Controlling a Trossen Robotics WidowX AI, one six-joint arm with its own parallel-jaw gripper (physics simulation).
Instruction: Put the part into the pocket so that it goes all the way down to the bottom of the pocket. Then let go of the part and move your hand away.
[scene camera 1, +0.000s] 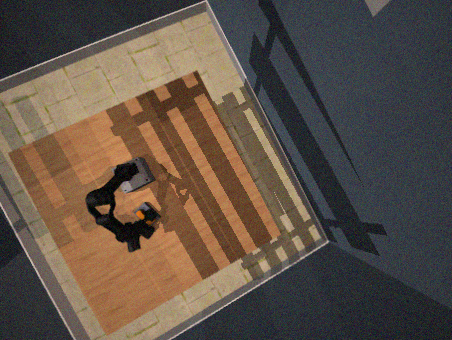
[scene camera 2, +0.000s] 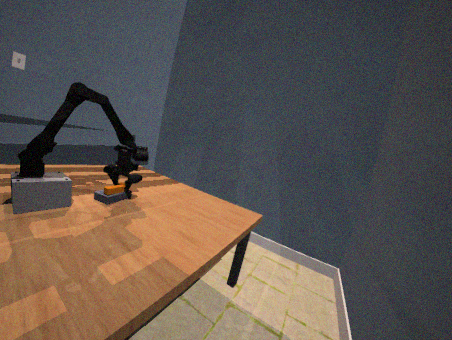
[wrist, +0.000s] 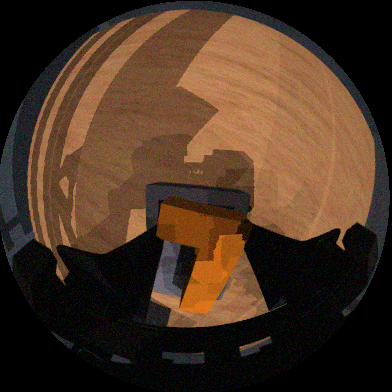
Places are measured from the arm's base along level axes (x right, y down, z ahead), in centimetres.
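Where they show: gripper, fingertip midpoint: (scene camera 1: 150, 220) (scene camera 2: 121, 189) (wrist: 201, 226); arm's base, link origin: (scene camera 1: 131, 169) (scene camera 2: 31, 175).
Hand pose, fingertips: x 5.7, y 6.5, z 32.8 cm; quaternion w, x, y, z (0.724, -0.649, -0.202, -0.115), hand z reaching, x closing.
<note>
Things, the pixels of their centre, and the offset from my fingertips. Level surfaces: height alone.
- orange L-shaped part, body centre: (wrist: 190, 266) (scene camera 2: 115, 188) (scene camera 1: 146, 216) dx +0.7, dy -1.1, dz -3.5 cm
- dark grey-blue pocket block, body centre: (wrist: 191, 250) (scene camera 2: 113, 194) (scene camera 1: 147, 214) dx +0.7, dy +2.1, dz -3.9 cm
- wooden table, surface height: dy +3.9 cm
The orange L-shaped part (scene camera 1: 140, 215) (scene camera 2: 114, 189) (wrist: 187, 225) is between the fingers of my gripper (scene camera 2: 122, 188) (wrist: 201, 226), which is shut on it. The dark grey-blue pocket block (scene camera 1: 145, 205) (scene camera 2: 107, 199) (wrist: 172, 191) sits on the table directly below. In scene camera 2 the part stands above the block's rim, over its top. In the wrist view the part looks turned slightly against the block's far edge and covers much of the pocket. Whether its underside touches the block, and the pocket's floor, are hidden.
The grey robot base (scene camera 1: 140, 176) (scene camera 2: 42, 194) stands on the wooden table (scene camera 1: 125, 285) (scene camera 2: 165, 235) (wrist: 300, 125), beside the block. The arm arches above the table. Striped shadows cross the tabletop. A table corner is at the right in scene camera 2.
</note>
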